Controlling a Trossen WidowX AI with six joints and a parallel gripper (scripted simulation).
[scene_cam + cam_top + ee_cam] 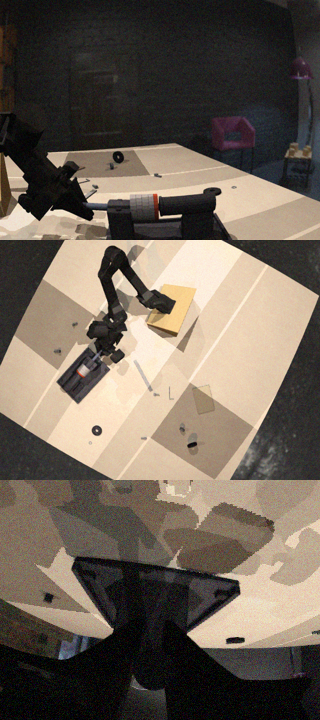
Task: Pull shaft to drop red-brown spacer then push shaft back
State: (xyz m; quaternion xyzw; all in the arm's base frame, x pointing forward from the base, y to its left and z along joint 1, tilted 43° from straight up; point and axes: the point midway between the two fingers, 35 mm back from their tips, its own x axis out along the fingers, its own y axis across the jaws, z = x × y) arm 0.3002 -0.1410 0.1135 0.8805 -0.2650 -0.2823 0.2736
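Right now my gripper tip is 50 mm short of the grey-blue shaft, 20 mm below it and 10 mm to the left of it. From my gripper tip the other things lie so: grey flat bar 220 mm to the left, 50 mm below; then thin pin 370 mm to the left, 50 mm below, 30 mm ahead; then red-brown spacer 110 mm ahead, 40 mm to the right, 20 mm above.
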